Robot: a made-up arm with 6 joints.
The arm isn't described. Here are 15 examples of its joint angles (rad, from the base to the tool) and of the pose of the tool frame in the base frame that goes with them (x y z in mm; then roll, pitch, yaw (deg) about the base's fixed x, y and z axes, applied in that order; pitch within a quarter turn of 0, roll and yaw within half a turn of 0).
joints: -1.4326 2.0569 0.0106 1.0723 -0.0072 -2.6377
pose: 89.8 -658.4 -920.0 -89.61 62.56 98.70
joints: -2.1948 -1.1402 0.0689 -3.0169 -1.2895 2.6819
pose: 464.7 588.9 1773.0 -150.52 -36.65 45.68
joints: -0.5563 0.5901 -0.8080 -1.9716 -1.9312 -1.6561
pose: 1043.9 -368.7 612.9 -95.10 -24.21 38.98
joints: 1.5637 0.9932 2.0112 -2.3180 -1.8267 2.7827
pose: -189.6 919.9 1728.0 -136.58 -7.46 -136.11
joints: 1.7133 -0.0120 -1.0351 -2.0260 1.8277 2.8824
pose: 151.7 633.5 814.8 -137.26 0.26 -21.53
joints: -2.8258 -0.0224 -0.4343 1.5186 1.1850 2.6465
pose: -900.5 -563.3 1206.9 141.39 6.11 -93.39
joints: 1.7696 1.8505 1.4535 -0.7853 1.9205 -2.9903
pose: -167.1 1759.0 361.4 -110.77 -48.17 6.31
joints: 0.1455 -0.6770 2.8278 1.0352 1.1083 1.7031
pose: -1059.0 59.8 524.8 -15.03 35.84 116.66
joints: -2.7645 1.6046 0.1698 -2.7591 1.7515 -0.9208
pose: -1055.8 -309.0 -237.6 55.66 -3.11 43.18
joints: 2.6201 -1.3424 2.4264 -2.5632 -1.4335 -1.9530
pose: 810.1 -638.1 -139.7 -25.93 48.76 -154.65
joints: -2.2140 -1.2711 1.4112 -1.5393 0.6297 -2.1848
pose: 826.2 1373.5 966.7 17.60 -19.98 91.92
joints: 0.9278 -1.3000 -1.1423 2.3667 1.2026 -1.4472
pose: -33.0 256.8 871.4 -37.18 37.00 107.98
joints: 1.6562 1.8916 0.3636 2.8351 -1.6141 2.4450
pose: -45.3 1506.0 -496.3 40.65 -4.82 77.29
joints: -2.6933 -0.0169 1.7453 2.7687 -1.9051 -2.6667
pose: 320.5 259.7 1889.8 157.35 29.31 48.93
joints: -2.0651 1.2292 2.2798 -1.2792 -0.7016 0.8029
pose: -477.9 -1247.0 1675.5 -10.58 -34.79 -69.49
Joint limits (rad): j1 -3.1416..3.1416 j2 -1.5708..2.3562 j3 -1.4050..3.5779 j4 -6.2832..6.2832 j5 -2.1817..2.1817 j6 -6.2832..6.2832
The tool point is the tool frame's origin. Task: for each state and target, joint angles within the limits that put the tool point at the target. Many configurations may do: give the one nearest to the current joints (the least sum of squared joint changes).
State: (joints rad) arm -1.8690 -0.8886 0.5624 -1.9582 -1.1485 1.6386
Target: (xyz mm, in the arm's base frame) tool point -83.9 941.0 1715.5
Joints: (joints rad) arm -1.2310 -1.0869 0.5155 -1.9830 -1.1835 1.6386
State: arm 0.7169 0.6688 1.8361 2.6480 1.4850 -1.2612
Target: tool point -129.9 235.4 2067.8
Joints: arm 1.1334 0.2126 1.9942 2.2264 1.4455 -1.2612
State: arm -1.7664 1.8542 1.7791 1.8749 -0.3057 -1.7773
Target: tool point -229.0 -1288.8 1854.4
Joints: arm -1.6906 1.0769 2.0510 1.9053 -0.2845 -1.7773
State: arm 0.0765 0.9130 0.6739 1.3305 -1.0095 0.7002
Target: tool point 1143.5 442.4 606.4
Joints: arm 0.5471 0.5849 -0.3023 0.9372 -1.3428 0.7002
